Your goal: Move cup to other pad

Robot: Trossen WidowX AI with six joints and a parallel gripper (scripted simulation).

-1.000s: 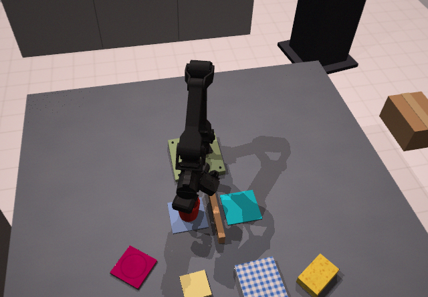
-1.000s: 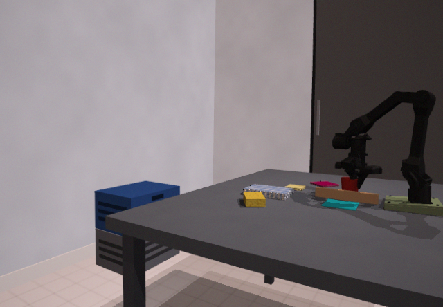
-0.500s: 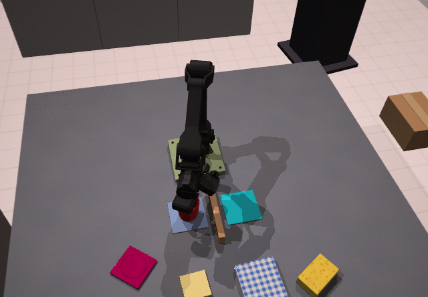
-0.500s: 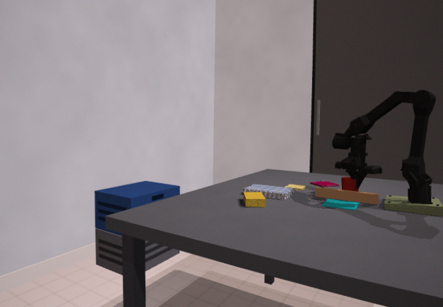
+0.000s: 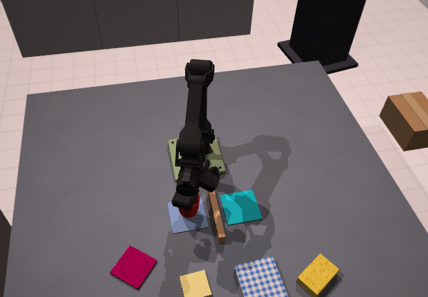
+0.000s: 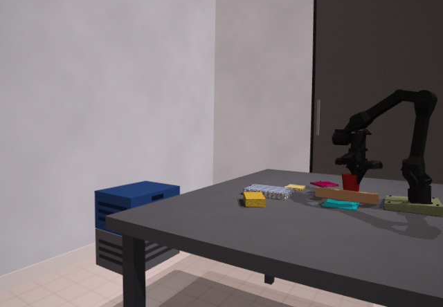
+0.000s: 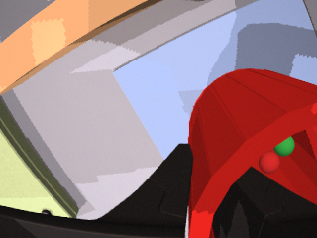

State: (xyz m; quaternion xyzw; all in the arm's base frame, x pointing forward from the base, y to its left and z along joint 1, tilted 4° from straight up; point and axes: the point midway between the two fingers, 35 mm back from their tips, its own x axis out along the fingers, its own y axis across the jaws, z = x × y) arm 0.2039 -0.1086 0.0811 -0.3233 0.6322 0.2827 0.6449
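My hand is 2 cm short of the red cup, 2 cm to the left of it and 5 cm above it. Round my hand: red marble 2 cm ahead, 4 cm to the right, 6 cm below; then wooden bar 4 cm ahead, 6 cm to the left, 8 cm below; then green marble 3 cm ahead, 4 cm to the right, 6 cm below.
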